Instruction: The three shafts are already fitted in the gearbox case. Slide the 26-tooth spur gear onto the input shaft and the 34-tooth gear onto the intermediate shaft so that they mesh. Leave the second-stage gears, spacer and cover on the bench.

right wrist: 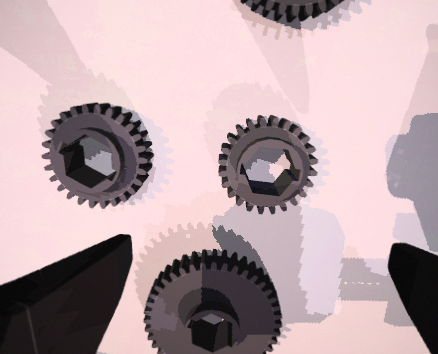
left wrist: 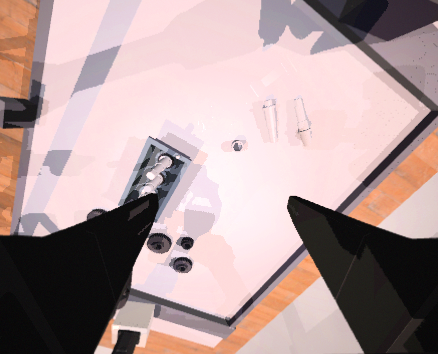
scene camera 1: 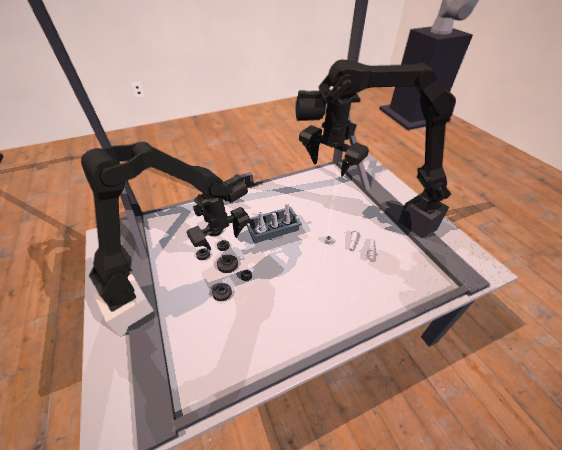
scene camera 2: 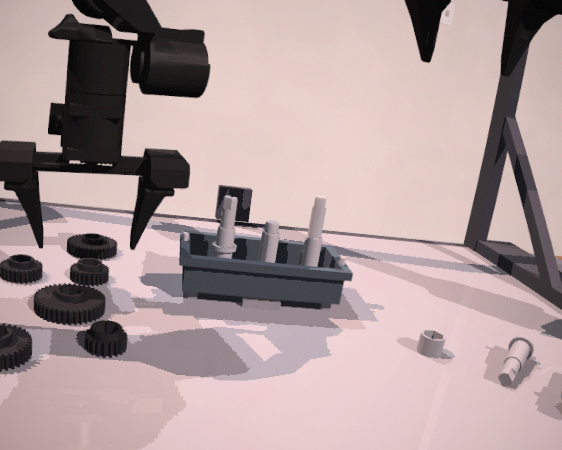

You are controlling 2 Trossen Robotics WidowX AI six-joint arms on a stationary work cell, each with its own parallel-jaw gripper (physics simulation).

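Places are measured from the left arm's base along level axes (x left, y ahead, z down), in millimetres.
Where they show: left gripper, fingertip midpoint: (left wrist: 224, 200) (scene camera 1: 328, 170) (scene camera 2: 463, 68); right gripper, fingertip midpoint: (right wrist: 259, 251) (scene camera 1: 223, 243) (scene camera 2: 87, 248); left arm's base, link origin: (scene camera 1: 427, 205); right arm's base, link origin: (left wrist: 129, 336) (scene camera 1: 119, 296).
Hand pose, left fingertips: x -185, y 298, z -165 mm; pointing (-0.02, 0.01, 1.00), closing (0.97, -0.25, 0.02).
Things, the pixels of their top centre, and the offset from my left fingertips. "*": a spot on its surface instead.
- dark case, top centre: (scene camera 2: 264, 243) (left wrist: 151, 186) (scene camera 1: 272, 219) dx -112, dy +124, dz +214 mm
- left shaft, surface spot: (scene camera 2: 226, 225) * dx -116, dy +168, dz +197 mm
- short middle shaft, surface spot: (scene camera 2: 269, 242) * dx -102, dy +123, dz +210 mm
- right shaft, surface spot: (scene camera 2: 314, 232) * dx -92, dy +77, dz +194 mm
- small gear, top centre: (scene camera 2: 106, 327) (left wrist: 186, 246) (scene camera 1: 246, 273) dx -4, dy +304, dz +254 mm
- left gear, top centre: (right wrist: 87, 161) (scene camera 2: 21, 258) (scene camera 1: 202, 251) dx -163, dy +373, dz +254 mm
- right gear, top centre: (right wrist: 270, 171) (scene camera 2: 90, 262) (scene camera 1: 222, 243) dx -156, dy +301, dz +254 mm
- pale ring, top centre: (scene camera 2: 433, 334) (left wrist: 237, 147) (scene camera 1: 328, 237) dx +43, dy +2, dz +254 mm
- left rod, top centre: (scene camera 2: 519, 345) (left wrist: 273, 122) (scene camera 1: 354, 236) dx +95, dy -66, dz +247 mm
- right rod, top centre: (left wrist: 306, 123) (scene camera 1: 372, 245) dx +159, dy -83, dz +247 mm
- dark block, top centre: (scene camera 2: 235, 187) (scene camera 1: 246, 174) dx -387, dy +58, dz +216 mm
The dark case (scene camera 1: 275, 234) (scene camera 2: 260, 286) stands upright with three pale shafts; no gear shows on the left shaft (scene camera 2: 226, 225), short middle shaft (scene camera 2: 269, 242) or right shaft (scene camera 2: 314, 232). Black gears lie flat left of it: a large gear (scene camera 1: 221, 291) (scene camera 2: 69, 302), a small gear (scene camera 1: 246, 274) (scene camera 2: 106, 339) and others. Tooth counts cannot be told. My right gripper (scene camera 1: 222, 241) (scene camera 2: 87, 247) (right wrist: 259, 251) is open and empty above the gears; a left gear (right wrist: 132, 155) and right gear (right wrist: 232, 165) show in its wrist view. My left gripper (scene camera 1: 329, 169) (scene camera 2: 466, 67) (left wrist: 224, 200) is open, high above the table.
A pale ring (scene camera 1: 328, 239) (scene camera 2: 431, 344) (left wrist: 237, 145) stands right of the case. Two pale stepped rods lie farther right, a left rod (scene camera 1: 353, 240) (left wrist: 270, 120) and a right rod (scene camera 1: 371, 250) (left wrist: 302, 122). A dark block (scene camera 2: 242, 207) stands behind the case.
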